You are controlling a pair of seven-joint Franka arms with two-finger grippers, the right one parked.
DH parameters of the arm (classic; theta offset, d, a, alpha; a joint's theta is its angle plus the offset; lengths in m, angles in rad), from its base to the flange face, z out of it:
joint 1: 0 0.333 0 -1.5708
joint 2: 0 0 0 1.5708
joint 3: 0 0.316 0.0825 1.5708
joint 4: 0 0 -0.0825 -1.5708
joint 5: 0 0.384 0 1.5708
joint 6: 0 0 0.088 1.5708
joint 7: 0 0.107 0 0
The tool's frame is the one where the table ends.
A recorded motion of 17 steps. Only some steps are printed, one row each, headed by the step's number.
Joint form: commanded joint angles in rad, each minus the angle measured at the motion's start. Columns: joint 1, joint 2, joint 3, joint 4, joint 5, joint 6, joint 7.
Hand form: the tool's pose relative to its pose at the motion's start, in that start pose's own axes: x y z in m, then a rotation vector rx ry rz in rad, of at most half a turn. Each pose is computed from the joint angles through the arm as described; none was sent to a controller.
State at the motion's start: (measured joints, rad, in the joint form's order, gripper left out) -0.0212 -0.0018 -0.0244 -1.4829 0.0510 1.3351 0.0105
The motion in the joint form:
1: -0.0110 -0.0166 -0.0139 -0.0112 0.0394 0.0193 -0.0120
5: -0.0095 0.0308 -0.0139 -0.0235 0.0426 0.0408 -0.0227
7: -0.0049 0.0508 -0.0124 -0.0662 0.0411 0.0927 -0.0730
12: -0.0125 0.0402 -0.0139 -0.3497 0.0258 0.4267 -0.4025
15: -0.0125 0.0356 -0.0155 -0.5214 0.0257 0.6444 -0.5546
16: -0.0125 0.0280 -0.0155 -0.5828 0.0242 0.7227 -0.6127
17: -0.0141 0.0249 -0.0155 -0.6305 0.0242 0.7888 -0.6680
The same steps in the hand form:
1: -0.0037 0.0082 -0.0054 0.0424 0.0262 0.0033
5: 0.0173 0.0084 0.0211 0.0449 -0.0116 -0.0047
7: 0.0313 0.0068 0.0462 0.0433 -0.0217 -0.0552
12: 0.0550 0.0214 0.1447 0.0199 0.0440 -0.3520
15: 0.0569 0.0272 0.2051 -0.0015 0.0939 -0.4892
16: 0.0539 0.0288 0.2233 -0.0148 0.1167 -0.5435
17: 0.0517 0.0310 0.2381 -0.0270 0.1367 -0.5937

